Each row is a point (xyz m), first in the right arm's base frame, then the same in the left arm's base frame.
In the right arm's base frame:
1: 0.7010 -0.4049 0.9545
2: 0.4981 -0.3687 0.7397
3: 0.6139 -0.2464 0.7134
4: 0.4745 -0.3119 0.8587
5: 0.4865 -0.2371 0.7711
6: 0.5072 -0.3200 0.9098
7: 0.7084 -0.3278 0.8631
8: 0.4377 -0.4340 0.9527
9: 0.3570 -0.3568 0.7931
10: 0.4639 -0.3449 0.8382
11: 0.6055 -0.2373 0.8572
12: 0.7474 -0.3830 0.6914
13: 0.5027 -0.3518 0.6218
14: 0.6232 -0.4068 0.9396
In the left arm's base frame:
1: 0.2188 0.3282 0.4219
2: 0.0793 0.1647 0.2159
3: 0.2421 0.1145 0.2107
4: 0.1225 0.2866 0.1808
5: 0.1726 0.1993 0.1235
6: 0.1457 0.3290 0.2184
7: 0.2670 0.2383 0.3591
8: 0.0221 0.3851 0.2538
9: 0.0020 0.2485 0.1164
10: 0.0883 0.2686 0.1922
11: 0.2640 0.2566 0.2232
12: 0.2276 0.0616 0.3950
13: 0.0777 0.0490 0.1875
14: 0.1635 0.3311 0.3652

